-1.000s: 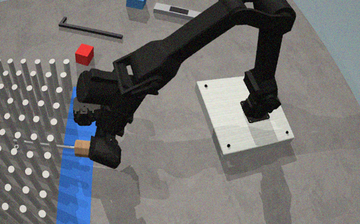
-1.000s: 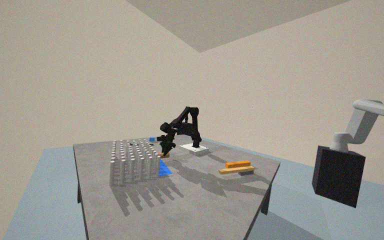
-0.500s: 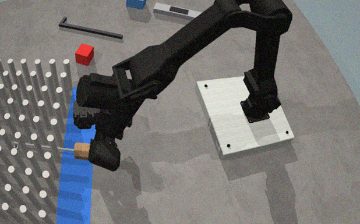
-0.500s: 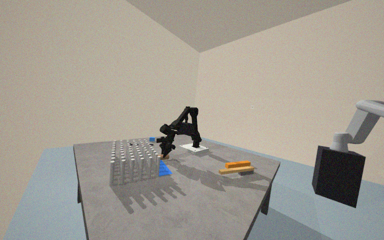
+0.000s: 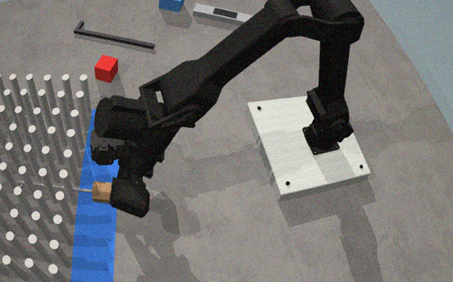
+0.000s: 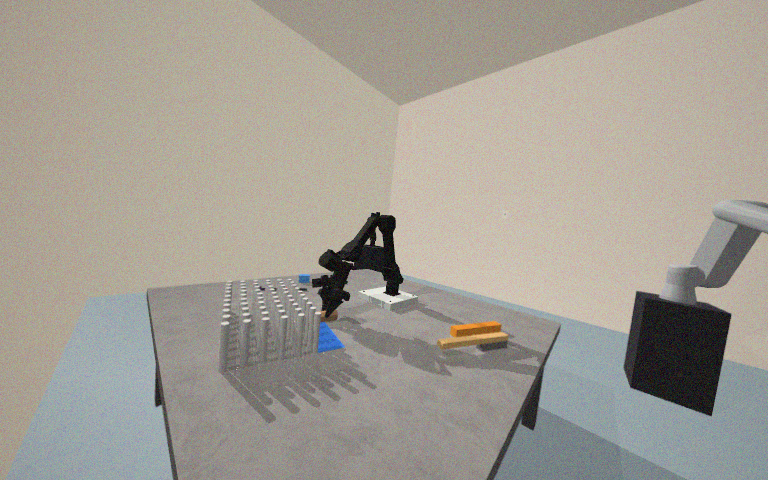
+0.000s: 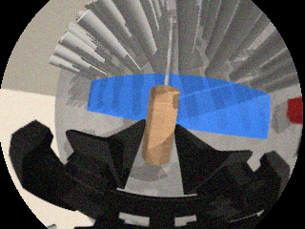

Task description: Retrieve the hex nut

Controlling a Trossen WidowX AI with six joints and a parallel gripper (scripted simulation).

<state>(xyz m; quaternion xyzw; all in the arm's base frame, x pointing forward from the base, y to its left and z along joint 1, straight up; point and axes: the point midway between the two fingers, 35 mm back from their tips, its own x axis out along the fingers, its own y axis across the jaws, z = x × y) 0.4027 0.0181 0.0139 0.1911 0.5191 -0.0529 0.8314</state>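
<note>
Right now my gripper tip is 40 mm short of the blue taped strip, 20 mm above it and 10 mm to the left of it. Round my gripper tip: red cube: 300 mm to the right, 30 mm behind; then wooden-handled pick: 100 mm ahead, 30 mm to the right; then hex nut: 200 mm ahead, 60 mm to the right, 10 mm below.
</note>
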